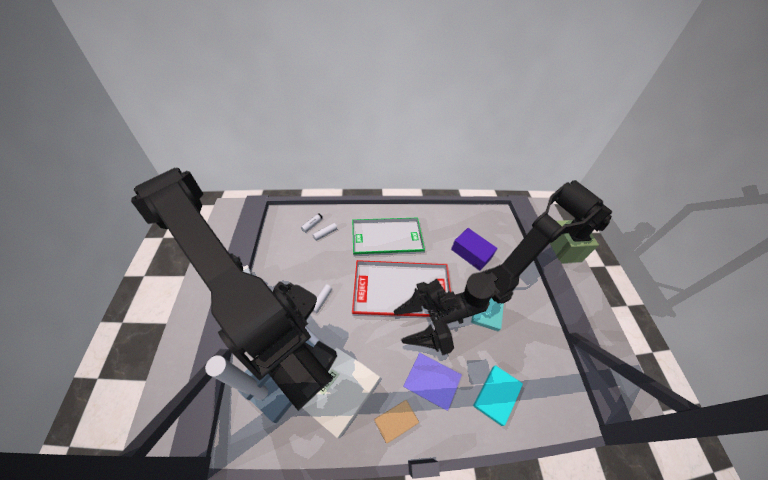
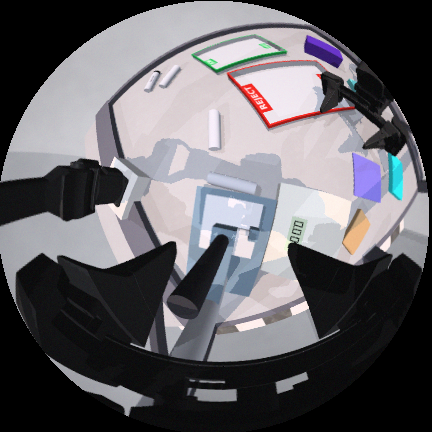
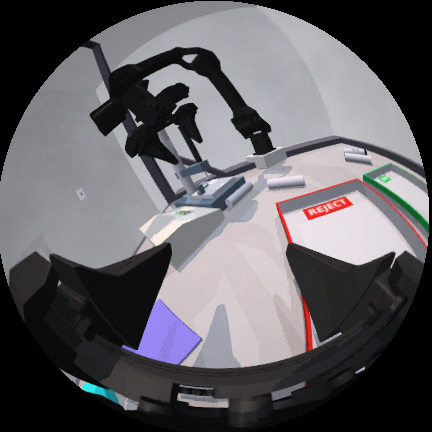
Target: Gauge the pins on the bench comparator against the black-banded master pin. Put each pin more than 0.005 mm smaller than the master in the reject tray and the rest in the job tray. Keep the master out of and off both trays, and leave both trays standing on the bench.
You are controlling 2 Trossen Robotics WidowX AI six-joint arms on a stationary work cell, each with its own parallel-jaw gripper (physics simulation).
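Frame: origin at the left arm's base, x back, y right, z up, level; metres.
Where they show: left gripper, fingertip midpoint: [image 2: 234, 248] [image 3: 190, 151]; right gripper, fingertip midpoint: [image 1: 397, 326] [image 2: 341, 126] [image 3: 230, 249]; left arm's base, origin of the base link: [image 2: 115, 186] [image 3: 264, 151]; right arm's base, origin of the base link: [image 1: 577, 232].
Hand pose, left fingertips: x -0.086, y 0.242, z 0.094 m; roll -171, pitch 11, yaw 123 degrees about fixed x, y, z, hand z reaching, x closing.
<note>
Things, the pixels of their top centre, and the offset from my left fingertips. "spot": a spot on its surface instead.
- black-banded master pin, middle of its top: [image 1: 311, 220] [image 2: 149, 78] [image 3: 354, 148] dx -0.181, dy -0.379, dz -0.112 m
- plain pin, middle of its top: [image 3: 357, 153] [image 2: 167, 73] [image 1: 324, 229] dx -0.202, dy -0.326, dz -0.113 m
- reject tray, middle of its top: [image 3: 375, 254] [image 2: 300, 81] [image 1: 402, 286] dx -0.304, dy -0.047, dz -0.111 m
- further pin, middle of its top: [image 2: 230, 181] [image 3: 237, 189] [image 1: 308, 334] dx -0.041, dy -0.047, dz -0.113 m
- blue comparator, surface spot: [image 2: 267, 215] spot: dx -0.032, dy +0.026, dz -0.103 m
- green job tray, middle of its top: [image 1: 387, 234] [image 2: 238, 47] dx -0.361, dy -0.223, dz -0.115 m
- display box, surface spot: [image 3: 185, 235] spot: dx -0.117, dy +0.085, dz -0.101 m
- grey post, surface spot: [image 1: 235, 376] spot: dx +0.088, dy +0.041, dz +0.073 m
- cyan, middle of its top: [image 1: 500, 394] [image 2: 397, 175] dx -0.349, dy +0.288, dz -0.116 m
- dark purple block, middle of its top: [image 1: 476, 243] dx -0.557, dy -0.049, dz -0.085 m
The black-banded master pin [image 1: 310, 223] [image 2: 151, 82] [image 3: 354, 150] lies at the back left beside a plain pin [image 1: 325, 231] [image 2: 170, 76] [image 3: 358, 158]. Another pin [image 1: 323, 297] [image 2: 214, 130] [image 3: 286, 181] lies left of the reject tray [image 1: 385, 285] [image 2: 285, 90] [image 3: 345, 230]. A further pin [image 2: 232, 183] [image 3: 239, 195] lies along the edge of the blue comparator [image 2: 267, 215] [image 3: 190, 202]. The green job tray [image 1: 387, 236] [image 2: 240, 53] is empty. My left gripper [image 2: 234, 248] [image 3: 190, 151] is open above the comparator. My right gripper [image 1: 399, 326] [image 3: 230, 249] is open near the reject tray's front edge.
The display box [image 1: 362, 379] [image 2: 315, 200] [image 3: 185, 235] stands beside the comparator. A grey post [image 1: 235, 376] rises there. Purple [image 1: 432, 380], orange [image 1: 396, 421] and cyan [image 1: 498, 395] blocks lie at the front. A dark purple block [image 1: 474, 247] lies right of the job tray.
</note>
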